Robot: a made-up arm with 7 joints. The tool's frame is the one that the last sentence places.
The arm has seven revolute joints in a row. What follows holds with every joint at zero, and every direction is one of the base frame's. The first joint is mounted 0.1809 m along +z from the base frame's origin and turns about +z. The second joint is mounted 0.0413 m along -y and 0.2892 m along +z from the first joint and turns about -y. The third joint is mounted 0.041 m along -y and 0.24 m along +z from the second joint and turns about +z. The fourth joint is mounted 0.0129 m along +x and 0.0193 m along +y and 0.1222 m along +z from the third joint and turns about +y. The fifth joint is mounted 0.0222 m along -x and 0.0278 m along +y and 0.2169 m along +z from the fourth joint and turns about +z. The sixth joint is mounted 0.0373 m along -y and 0.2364 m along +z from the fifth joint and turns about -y. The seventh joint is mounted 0.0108 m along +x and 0.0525 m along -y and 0.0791 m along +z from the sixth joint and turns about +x. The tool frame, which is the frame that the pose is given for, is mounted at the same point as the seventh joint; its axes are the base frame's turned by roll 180, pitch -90 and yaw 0 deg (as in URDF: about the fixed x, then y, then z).
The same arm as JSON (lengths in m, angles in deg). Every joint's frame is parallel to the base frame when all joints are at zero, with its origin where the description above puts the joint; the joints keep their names.
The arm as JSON. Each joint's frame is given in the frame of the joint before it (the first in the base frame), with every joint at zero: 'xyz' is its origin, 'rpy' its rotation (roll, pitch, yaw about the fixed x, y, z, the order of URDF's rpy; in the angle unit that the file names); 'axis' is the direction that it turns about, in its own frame. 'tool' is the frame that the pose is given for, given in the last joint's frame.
{
  "units": {
    "length": "m",
    "angle": "deg"
  },
  "joints": [
    {
      "name": "joint 1",
      "type": "revolute",
      "origin": {
        "xyz": [
          0.0,
          0.0,
          0.1809
        ],
        "rpy": [
          0.0,
          0.0,
          0.0
        ]
      },
      "axis": [
        0.0,
        0.0,
        1.0
      ]
    },
    {
      "name": "joint 2",
      "type": "revolute",
      "origin": {
        "xyz": [
          0.0,
          -0.0413,
          0.2892
        ],
        "rpy": [
          0.0,
          0.0,
          0.0
        ]
      },
      "axis": [
        0.0,
        -1.0,
        0.0
      ]
    },
    {
      "name": "joint 3",
      "type": "revolute",
      "origin": {
        "xyz": [
          0.0,
          -0.041,
          0.24
        ],
        "rpy": [
          0.0,
          0.0,
          0.0
        ]
      },
      "axis": [
        0.0,
        0.0,
        1.0
      ]
    },
    {
      "name": "joint 4",
      "type": "revolute",
      "origin": {
        "xyz": [
          0.0129,
          0.0193,
          0.1222
        ],
        "rpy": [
          0.0,
          0.0,
          0.0
        ]
      },
      "axis": [
        0.0,
        1.0,
        0.0
      ]
    },
    {
      "name": "joint 5",
      "type": "revolute",
      "origin": {
        "xyz": [
          -0.0222,
          0.0278,
          0.2169
        ],
        "rpy": [
          0.0,
          0.0,
          0.0
        ]
      },
      "axis": [
        0.0,
        0.0,
        1.0
      ]
    },
    {
      "name": "joint 6",
      "type": "revolute",
      "origin": {
        "xyz": [
          0.0,
          -0.0373,
          0.2364
        ],
        "rpy": [
          0.0,
          0.0,
          0.0
        ]
      },
      "axis": [
        0.0,
        -1.0,
        0.0
      ]
    },
    {
      "name": "joint 7",
      "type": "revolute",
      "origin": {
        "xyz": [
          0.0108,
          -0.0525,
          0.0791
        ],
        "rpy": [
          0.0,
          0.0,
          0.0
        ]
      },
      "axis": [
        1.0,
        0.0,
        0.0
      ]
    }
  ],
  "tool": {
    "origin": {
      "xyz": [
        0.0,
        0.0,
        0.0
      ],
      "rpy": [
        180.0,
        -90.0,
        0.0
      ]
    }
  }
}

